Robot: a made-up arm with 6 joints.
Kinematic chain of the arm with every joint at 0, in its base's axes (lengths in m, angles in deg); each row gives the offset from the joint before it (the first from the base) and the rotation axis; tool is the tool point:
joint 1: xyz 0 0 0.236 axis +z
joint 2: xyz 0 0.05 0 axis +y
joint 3: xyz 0 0 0.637 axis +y
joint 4: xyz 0 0 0.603 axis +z
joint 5: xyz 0 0 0 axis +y
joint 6: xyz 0 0 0.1 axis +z
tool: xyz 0 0 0
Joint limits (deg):
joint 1: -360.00..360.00
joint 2: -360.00..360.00
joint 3: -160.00..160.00
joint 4: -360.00..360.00
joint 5: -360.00..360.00
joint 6: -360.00..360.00
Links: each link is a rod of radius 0.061 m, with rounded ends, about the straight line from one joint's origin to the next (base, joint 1, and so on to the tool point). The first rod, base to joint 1, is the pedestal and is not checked.
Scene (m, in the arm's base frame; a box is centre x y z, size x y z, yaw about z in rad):
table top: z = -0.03
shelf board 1: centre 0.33 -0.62 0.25 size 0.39 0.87 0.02 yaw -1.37
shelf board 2: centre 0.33 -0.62 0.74 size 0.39 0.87 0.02 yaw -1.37
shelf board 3: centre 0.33 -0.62 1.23 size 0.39 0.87 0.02 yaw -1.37
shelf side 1: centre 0.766 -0.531 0.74 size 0.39 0.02 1 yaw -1.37
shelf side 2: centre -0.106 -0.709 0.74 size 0.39 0.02 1 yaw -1.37
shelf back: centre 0.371 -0.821 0.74 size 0.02 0.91 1 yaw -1.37
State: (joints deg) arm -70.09 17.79 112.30 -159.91 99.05 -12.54
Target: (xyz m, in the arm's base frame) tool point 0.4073 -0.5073 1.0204
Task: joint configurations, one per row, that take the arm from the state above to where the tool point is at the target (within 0.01 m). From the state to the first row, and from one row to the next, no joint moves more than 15 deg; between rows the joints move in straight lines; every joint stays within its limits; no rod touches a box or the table.
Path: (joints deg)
1: -66.88 7.32 123.55 -159.83 102.30 -12.54
2: -63.67 -3.14 134.81 -159.75 105.55 -12.54
3: -60.46 -13.61 146.06 -159.67 108.80 -12.54
4: -55.36 -13.05 133.31 -161.24 106.48 -12.54
5: -50.27 -12.49 120.55 -162.82 104.17 -12.54
6: -45.17 -11.94 107.79 -164.40 101.86 -12.54
7: -40.08 -11.38 95.03 -165.98 99.54 -12.54
8: -46.67 -2.74 86.91 -165.12 96.75 -12.54
9: -53.26 5.90 78.79 -164.26 93.96 -12.54

